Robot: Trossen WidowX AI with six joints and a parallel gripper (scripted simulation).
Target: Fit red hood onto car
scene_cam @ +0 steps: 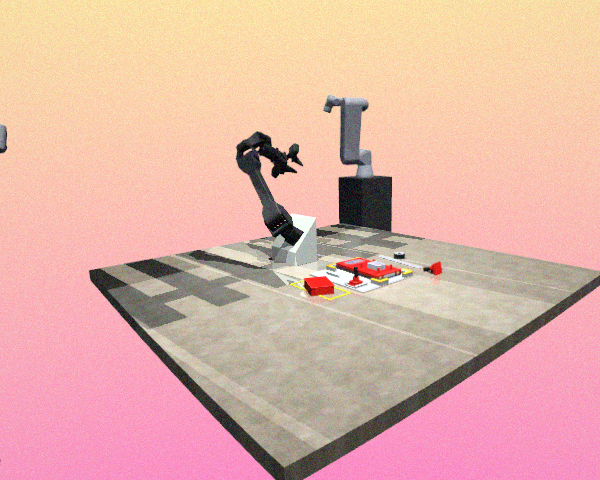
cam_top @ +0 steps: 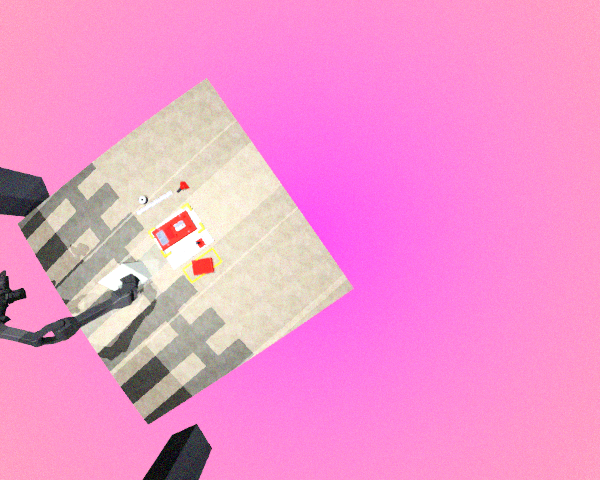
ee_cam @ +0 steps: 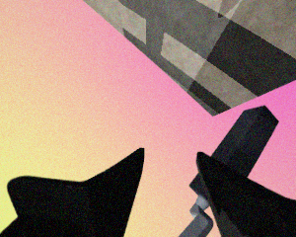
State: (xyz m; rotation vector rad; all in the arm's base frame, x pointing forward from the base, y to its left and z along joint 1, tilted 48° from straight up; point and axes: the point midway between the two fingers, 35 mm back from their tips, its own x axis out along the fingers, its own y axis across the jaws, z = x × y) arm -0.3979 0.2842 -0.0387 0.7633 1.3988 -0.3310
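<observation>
Right now my gripper tip is 69 cm short of the red hood, 35 cm to the left of it and 30 cm above it. Also, from my gripper tip: white bar: 60 cm ahead, 5 cm to the left, 31 cm below; grey engine block: 68 cm ahead, 12 cm to the right, 29 cm below; black-and-white wheel: 56 cm ahead, 9 cm to the left, 31 cm below.
</observation>
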